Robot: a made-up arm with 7 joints.
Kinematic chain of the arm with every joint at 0, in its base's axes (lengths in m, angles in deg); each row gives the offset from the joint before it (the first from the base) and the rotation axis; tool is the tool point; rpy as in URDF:
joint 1: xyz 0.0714 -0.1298 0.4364 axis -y
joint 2: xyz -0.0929 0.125 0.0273 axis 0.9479 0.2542 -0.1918
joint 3: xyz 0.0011 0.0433 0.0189 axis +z
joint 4: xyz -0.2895 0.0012 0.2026 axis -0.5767 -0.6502 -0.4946
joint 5: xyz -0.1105 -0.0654 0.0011 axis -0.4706 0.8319 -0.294
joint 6: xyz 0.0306 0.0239 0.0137 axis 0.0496 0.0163 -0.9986
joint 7: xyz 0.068 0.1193 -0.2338 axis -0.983 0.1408 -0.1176
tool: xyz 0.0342 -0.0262 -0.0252 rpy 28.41 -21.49 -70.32
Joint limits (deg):
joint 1: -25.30..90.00
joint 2: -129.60..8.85
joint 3: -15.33..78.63
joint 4: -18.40..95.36
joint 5: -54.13..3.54
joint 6: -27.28..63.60
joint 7: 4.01..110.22
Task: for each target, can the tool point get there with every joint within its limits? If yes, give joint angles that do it. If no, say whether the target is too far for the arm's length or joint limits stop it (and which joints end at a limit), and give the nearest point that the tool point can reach.
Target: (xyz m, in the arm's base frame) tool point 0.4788 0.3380 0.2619
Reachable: no: joint limits stop it (at a limit: joint 1, joint 3, joint 5, joint 7) | nearest point 0.2931 0.1711 0.1009 | short by 0.297 m
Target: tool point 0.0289 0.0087 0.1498
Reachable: yes | joints 80.64 -112.68 26.98 40.06 -26.77 -8.49 77.45
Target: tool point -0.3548 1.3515 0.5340
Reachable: no: too far | nearest point -0.1075 0.3989 0.4774 | short by 0.986 m
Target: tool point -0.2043 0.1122 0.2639
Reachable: yes | joints 55.12 -65.97 6.63 47.33 -36.00 53.10 65.86
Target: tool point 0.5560 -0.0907 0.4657
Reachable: no: joint limits stop it (at a limit: joint 1, joint 3, joint 5, joint 6, joint 7) | nearest point 0.2837 -0.1567 0.6359 | short by 0.328 m
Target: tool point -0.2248 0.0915 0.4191
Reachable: yes | joints 34.02 -64.67 64.80 32.31 -45.02 21.44 27.91
